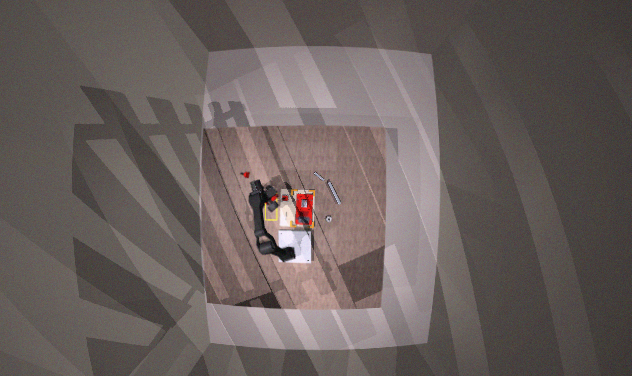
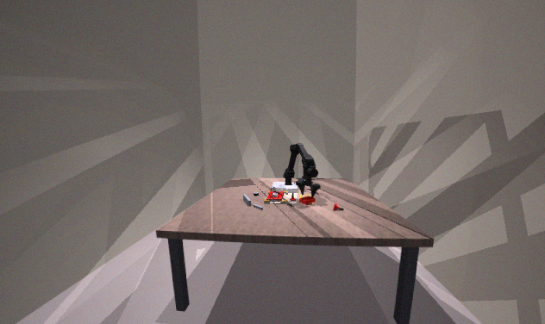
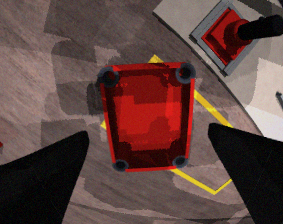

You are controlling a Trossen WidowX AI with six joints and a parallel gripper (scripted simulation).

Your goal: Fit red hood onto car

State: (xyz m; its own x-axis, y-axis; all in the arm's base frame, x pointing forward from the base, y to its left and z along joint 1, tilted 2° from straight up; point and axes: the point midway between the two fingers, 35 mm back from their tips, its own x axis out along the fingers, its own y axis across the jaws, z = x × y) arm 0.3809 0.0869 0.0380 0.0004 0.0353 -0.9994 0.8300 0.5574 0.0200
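Right now the hood is 30 mm below my gripper tip.
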